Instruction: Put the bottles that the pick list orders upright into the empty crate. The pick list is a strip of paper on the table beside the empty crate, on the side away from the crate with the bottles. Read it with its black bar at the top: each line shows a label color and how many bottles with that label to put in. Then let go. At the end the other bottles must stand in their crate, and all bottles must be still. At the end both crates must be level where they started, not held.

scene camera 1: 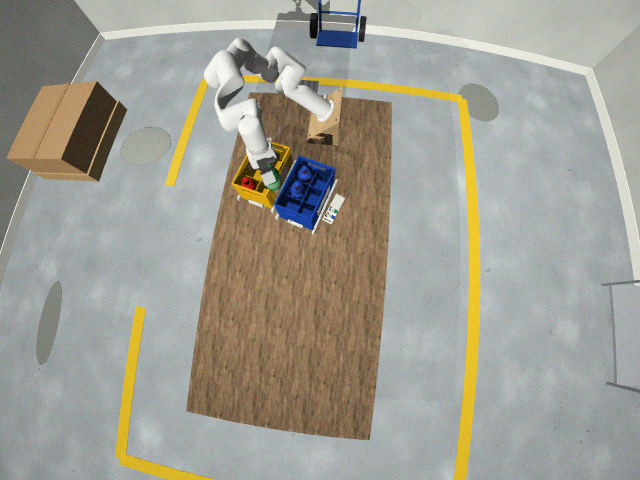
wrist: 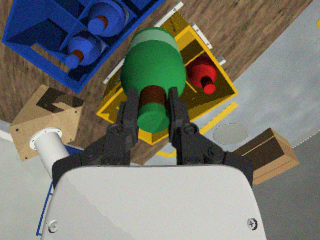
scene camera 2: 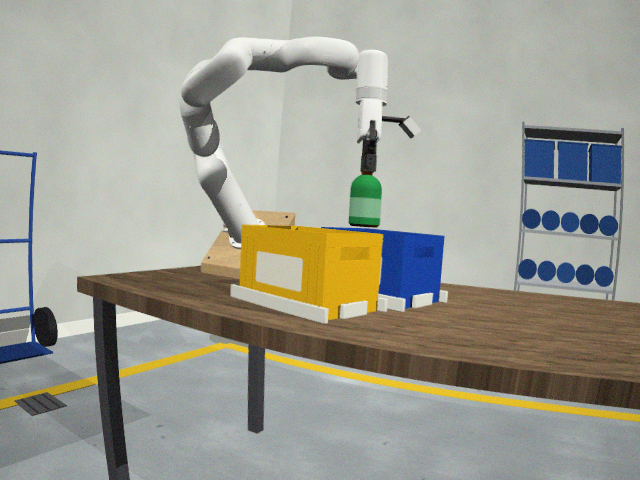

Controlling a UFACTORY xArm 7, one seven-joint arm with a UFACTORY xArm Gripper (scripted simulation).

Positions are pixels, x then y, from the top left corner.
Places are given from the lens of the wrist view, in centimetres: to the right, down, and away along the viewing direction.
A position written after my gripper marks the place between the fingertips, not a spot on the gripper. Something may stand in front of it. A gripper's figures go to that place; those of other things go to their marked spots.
my gripper point(wrist: 153, 99): -1, -2, 14
red-label bottle point(wrist: 202, 71): 10, -11, 33
green-label bottle point(wrist: 153, 63): -1, -5, 13
The marked spots on the red-label bottle and the green-label bottle are 23 cm apart.
